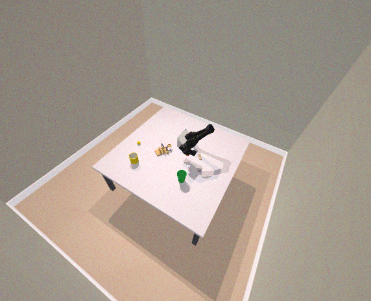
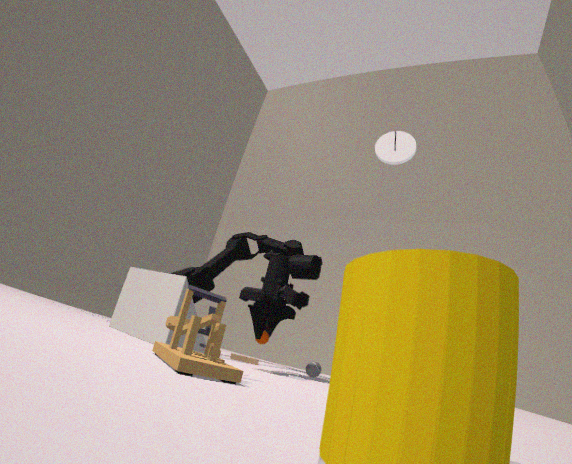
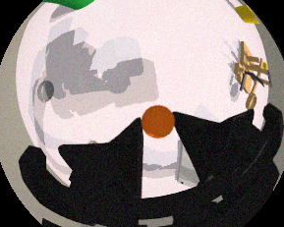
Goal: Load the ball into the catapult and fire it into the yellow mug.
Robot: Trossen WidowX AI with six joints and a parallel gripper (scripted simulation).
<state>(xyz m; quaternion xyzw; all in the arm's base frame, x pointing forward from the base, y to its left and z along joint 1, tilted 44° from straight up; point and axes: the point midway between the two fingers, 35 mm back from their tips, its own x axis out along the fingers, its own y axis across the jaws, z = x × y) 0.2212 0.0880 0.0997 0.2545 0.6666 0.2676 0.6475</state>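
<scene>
Now: gripper tip 4 cm short of the wooden catapult, 26 cm to the left of it and 1 cm above it. From my gripper tip the other things lie so: wooden block: 10 cm behind, 11 cm to the left, 6 cm below; orange ball: 1 cm above; grey ball: 7 cm ahead, 20 cm to the left, 4 cm below.
</scene>
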